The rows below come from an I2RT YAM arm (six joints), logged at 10 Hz.
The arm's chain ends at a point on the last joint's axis. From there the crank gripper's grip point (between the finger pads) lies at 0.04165 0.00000 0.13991 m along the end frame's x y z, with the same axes.
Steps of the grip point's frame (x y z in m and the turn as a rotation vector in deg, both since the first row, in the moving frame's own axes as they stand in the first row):
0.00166, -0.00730, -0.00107, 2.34, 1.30, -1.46
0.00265, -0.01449, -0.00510, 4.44, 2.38, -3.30
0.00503, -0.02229, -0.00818, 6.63, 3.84, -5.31
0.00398, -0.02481, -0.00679, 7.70, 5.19, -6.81
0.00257, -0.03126, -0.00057, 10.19, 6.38, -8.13
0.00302, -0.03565, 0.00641, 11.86, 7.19, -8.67
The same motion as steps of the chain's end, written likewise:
-0.00142, -0.00051, 0.00005, 2.34, 1.30, -1.46
-0.00273, -0.00117, -0.00274, 4.44, 2.38, -3.30
-0.00329, -0.00206, -0.00393, 6.63, 3.84, -5.31
-0.00703, -0.00072, -0.00088, 7.70, 5.19, -6.81
-0.01041, -0.00011, 0.00760, 10.19, 6.38, -8.13
-0.01132, -0.00008, 0.01629, 11.86, 7.19, -8.67

